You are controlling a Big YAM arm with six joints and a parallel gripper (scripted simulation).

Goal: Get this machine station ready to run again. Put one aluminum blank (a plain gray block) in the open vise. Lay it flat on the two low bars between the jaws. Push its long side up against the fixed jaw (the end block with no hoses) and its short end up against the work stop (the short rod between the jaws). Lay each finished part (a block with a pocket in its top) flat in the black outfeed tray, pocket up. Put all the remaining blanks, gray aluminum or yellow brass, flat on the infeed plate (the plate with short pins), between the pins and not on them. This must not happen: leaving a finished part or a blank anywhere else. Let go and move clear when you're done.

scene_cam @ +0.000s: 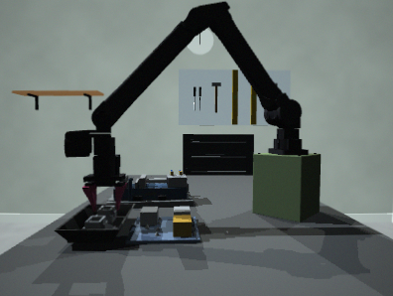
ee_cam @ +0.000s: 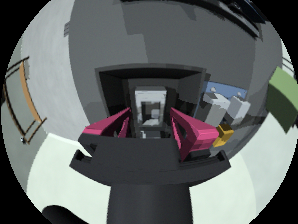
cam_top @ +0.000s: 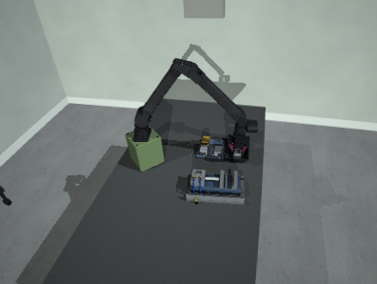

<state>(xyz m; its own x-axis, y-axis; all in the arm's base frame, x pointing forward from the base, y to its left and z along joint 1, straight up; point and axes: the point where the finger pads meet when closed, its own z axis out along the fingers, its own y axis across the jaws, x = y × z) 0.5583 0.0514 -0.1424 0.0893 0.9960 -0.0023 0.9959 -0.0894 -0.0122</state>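
Right now the gray aluminum blank is 210 mm behind my hand, 30 mm to the left of it and 20 mm below it. Also, from my hand: vise: 270 mm to the right, 120 mm behind, 10 mm below; then yellow brass blank: 200 mm behind, 120 mm to the left, 20 mm below.
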